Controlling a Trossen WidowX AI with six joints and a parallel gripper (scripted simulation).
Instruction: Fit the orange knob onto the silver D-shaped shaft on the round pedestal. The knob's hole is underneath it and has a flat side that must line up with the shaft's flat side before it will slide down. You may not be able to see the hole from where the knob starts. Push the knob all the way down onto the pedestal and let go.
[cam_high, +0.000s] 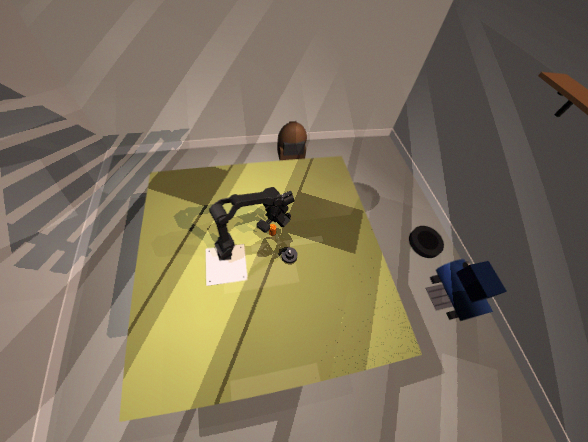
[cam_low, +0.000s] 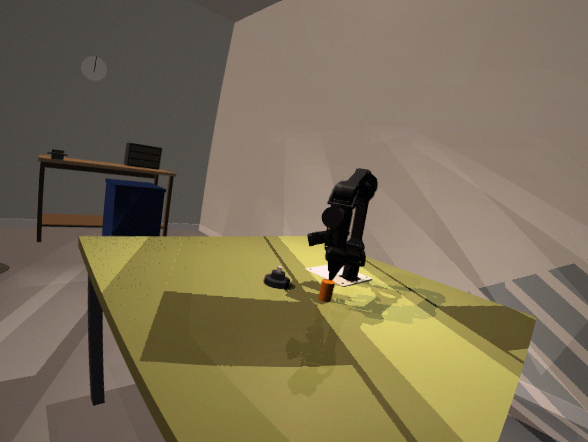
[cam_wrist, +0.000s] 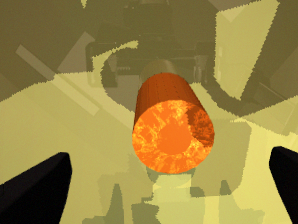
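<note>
Right now my gripper tip is 40 mm above the orange knob. Round my gripper tip: round black pedestal 70 mm ahead, 150 mm to the right, 50 mm below.
</note>
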